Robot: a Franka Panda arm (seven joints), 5 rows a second.
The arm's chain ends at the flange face. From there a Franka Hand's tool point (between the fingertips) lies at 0.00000 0.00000 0.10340 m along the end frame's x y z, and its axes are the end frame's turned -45 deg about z.
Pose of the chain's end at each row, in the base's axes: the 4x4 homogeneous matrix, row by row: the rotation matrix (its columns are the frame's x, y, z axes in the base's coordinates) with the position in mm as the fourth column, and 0 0 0 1 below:
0.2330, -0.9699, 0.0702, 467.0; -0.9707, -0.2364, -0.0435, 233.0; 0.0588, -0.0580, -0.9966, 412.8; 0, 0, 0, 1
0.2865, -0.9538, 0.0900, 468.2; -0.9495, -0.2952, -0.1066, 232.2; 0.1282, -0.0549, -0.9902, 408.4; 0, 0, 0, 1
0.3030, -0.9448, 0.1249, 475.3; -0.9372, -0.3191, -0.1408, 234.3; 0.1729, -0.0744, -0.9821, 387.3; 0, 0, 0, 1
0.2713, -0.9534, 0.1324, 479.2; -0.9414, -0.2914, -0.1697, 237.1; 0.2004, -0.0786, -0.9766, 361.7; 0, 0, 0, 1
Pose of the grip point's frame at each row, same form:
0.8506, -0.5211, 0.0702, 474.3; -0.5192, -0.8535, -0.0435, 228.5; 0.0826, 0.0006, -0.9966, 309.8; 0, 0, 0, 1
0.8770, -0.4719, 0.0900, 477.5; -0.4627, -0.8801, -0.1066, 221.2; 0.1295, 0.0518, -0.9902, 306.0; 0, 0, 0, 1
0.8823, -0.4538, 0.1249, 488.2; -0.4371, -0.8883, -0.1408, 219.7; 0.1749, 0.0697, -0.9821, 285.8; 0, 0, 0, 1
0.8660, -0.4823, 0.1324, 492.9; -0.4596, -0.8717, -0.1697, 219.6; 0.1973, 0.0861, -0.9766, 260.7; 0, 0, 0, 1

